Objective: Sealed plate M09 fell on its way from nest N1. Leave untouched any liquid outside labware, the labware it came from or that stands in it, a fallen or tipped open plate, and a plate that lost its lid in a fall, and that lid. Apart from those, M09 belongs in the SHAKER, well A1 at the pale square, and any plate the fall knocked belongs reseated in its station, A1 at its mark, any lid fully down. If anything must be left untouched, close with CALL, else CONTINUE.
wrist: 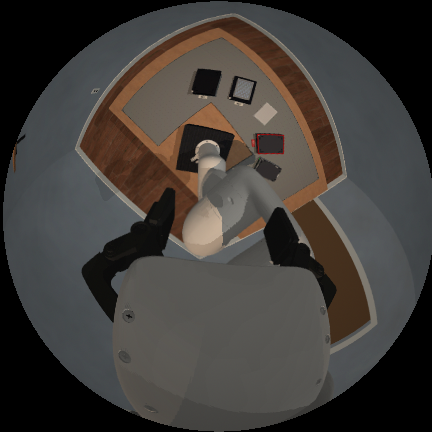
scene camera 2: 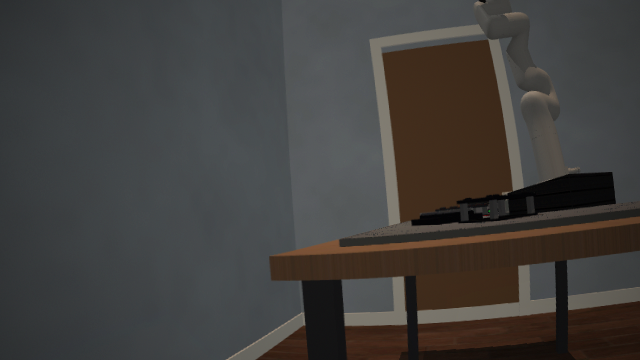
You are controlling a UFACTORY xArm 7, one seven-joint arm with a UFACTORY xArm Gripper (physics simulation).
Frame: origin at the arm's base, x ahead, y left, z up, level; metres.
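Seen in the pictures: gripper, fingertip midpoint: [wrist: 224, 210]; arm's base, link origin: [wrist: 207, 150] [scene camera 2: 554, 183].
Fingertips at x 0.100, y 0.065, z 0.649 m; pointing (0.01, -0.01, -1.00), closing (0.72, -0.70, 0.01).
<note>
Offsets run from my fingertips to a thing's top centre. "spot": to the spot under its first point.
My gripper [wrist: 224, 210] is open and empty, held high with the arm's own links showing between and beyond its fingers in the wrist view. Far from it on the mat lie small devices: a black one {dx +0.115, dy +0.285, dz -0.672 m} [wrist: 206, 82], a black-framed one with a pale grid-like top {dx +0.253, dy +0.149, dz -0.696 m} [wrist: 243, 90], a red-rimmed one with a dark top {dx +0.225, dy -0.210, dz -0.684 m} [wrist: 270, 143], and a dark grey one {spot: dx +0.141, dy -0.345, dz -0.675 m} [wrist: 268, 169]. A pale flat square piece {dx +0.291, dy -0.037, dz -0.715 m} [wrist: 265, 114] lies between the grid-topped and red-rimmed ones. Which is the shaker or nest N1, and where M09, lids or any liquid are, I cannot tell at this size.
The grey mat [wrist: 170, 95] [scene camera 2: 380, 238] covers part of the wooden table [scene camera 2: 310, 265]. The arm's black base block [wrist: 190, 145] [scene camera 2: 590, 189] stands beside the mat. In the scene view the low black devices {spot: dx +0.179, dy +0.133, dz -0.710 m} [scene camera 2: 475, 212] overlap edge-on. A brown door [scene camera 2: 445, 130] is behind the table.
</note>
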